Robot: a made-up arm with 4 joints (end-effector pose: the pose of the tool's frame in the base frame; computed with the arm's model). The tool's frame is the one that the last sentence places. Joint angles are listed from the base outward.
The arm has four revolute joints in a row. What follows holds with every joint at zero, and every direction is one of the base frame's.
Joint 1 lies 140 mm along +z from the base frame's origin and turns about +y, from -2.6 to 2.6 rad.
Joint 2 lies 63 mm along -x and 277 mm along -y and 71 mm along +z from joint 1 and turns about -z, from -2.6 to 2.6 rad.
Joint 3 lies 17 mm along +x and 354 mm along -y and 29 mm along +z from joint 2 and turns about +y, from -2.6 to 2.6 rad.
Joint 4 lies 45 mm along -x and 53 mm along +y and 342 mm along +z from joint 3 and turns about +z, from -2.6 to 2.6 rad.
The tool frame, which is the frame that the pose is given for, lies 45 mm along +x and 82 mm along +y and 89 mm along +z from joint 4; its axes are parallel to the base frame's.
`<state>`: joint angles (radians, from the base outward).
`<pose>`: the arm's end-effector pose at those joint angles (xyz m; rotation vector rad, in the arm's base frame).
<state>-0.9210 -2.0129 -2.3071 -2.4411</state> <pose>0.4168 -0.3662 0.3429 1.5913 0.7496 0.5668</pose>
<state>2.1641 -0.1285 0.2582 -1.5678</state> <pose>0.3406 -0.5990 -0.2621 -1.6732 1.8775 -0.5958</pose>
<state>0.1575 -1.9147 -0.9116 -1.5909</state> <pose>0.4230 -0.4437 0.4702 0.9241 0.3111 0.2300</pose>
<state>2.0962 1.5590 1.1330 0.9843</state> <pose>0.4527 -0.6494 0.1975 0.1318 2.1056 -1.5216</pose>
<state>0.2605 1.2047 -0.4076 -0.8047</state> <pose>-0.2169 -0.2712 0.7294 -0.3490 -0.3045 -1.9303</pose>
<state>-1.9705 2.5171 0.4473 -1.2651</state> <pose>-0.2568 -0.1616 -0.4558 -2.6158 -1.1020 1.2508</pose>
